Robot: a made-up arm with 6 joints. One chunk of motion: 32 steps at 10 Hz.
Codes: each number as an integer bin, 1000 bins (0 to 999) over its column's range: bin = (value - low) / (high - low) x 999, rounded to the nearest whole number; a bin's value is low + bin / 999 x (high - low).
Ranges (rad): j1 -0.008..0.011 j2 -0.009..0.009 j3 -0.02..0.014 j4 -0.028..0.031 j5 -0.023..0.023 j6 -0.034..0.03
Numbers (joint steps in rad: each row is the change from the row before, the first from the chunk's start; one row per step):
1: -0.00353 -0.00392 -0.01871 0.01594 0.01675 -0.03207
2: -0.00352 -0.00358 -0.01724 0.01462 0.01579 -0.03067
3: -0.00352 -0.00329 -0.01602 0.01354 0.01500 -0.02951
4: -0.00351 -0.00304 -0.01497 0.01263 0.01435 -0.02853
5: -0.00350 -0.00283 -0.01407 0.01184 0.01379 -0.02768
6: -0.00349 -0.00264 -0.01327 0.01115 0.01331 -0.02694
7: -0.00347 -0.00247 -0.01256 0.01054 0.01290 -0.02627
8: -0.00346 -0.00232 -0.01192 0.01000 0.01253 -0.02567
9: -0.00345 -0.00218 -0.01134 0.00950 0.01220 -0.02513
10: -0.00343 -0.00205 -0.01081 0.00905 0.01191 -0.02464
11: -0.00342 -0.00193 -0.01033 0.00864 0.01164 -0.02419
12: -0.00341 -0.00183 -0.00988 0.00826 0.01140 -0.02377
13: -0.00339 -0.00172 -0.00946 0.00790 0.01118 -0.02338
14: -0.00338 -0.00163 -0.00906 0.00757 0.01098 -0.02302
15: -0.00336 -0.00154 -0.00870 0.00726 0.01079 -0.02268
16: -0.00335 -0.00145 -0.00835 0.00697 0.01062 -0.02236
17: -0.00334 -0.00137 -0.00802 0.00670 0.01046 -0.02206
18: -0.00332 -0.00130 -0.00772 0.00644 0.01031 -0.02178
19: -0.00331 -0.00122 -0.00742 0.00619 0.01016 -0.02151
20: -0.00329 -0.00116 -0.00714 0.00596 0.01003 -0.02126
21: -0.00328 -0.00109 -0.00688 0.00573 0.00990 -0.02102
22: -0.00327 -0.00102 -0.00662 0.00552 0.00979 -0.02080
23: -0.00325 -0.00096 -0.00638 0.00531 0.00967 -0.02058
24: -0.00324 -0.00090 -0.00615 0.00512 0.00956 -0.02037
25: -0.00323 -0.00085 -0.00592 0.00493 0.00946 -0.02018
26: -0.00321 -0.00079 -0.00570 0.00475 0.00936 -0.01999
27: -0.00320 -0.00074 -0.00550 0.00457 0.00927 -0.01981
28: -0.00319 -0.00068 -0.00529 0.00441 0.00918 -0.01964
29: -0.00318 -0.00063 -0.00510 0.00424 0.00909 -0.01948
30: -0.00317 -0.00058 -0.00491 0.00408 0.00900 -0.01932
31: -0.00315 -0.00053 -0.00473 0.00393 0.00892 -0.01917
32: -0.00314 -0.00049 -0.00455 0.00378 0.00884 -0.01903
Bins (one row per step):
1: 235 282 38 744 863 30
2: 236 301 81 722 842 52
3: 236 317 117 703 825 70
4: 236 331 148 688 811 85
5: 237 342 174 675 799 99
6: 237 353 198 663 789 110
7: 238 362 219 653 780 121
8: 239 371 237 643 772 130
9: 239 379 254 635 764 138
10: 240 386 270 627 758 146
11: 241 392 284 620 752 153
12: 241 398 297 614 747 160
13: 242 404 310 608 742 166
14: 243 409 321 602 738 171
15: 244 414 332 597 734 177
16: 244 419 342 592 730 182
17: 245 423 352 588 727 186
18: 246 427 361 583 723 191
19: 247 432 370 579 720 195
20: 248 435 378 575 717 199
21: 248 439 385 571 715 203
22: 249 443 393 568 712 206
23: 250 446 400 564 710 209
24: 250 450 407 561 707 213
25: 251 452 414 558 705 216
26: 252 456 420 555 703 219
27: 252 458 426 551 701 221
28: 253 462 432 549 699 224
29: 253 465 438 546 697 227
30: 254 467 443 543 695 229
31: 255 470 449 541 693 231
32: 256 472 454 538 691 234

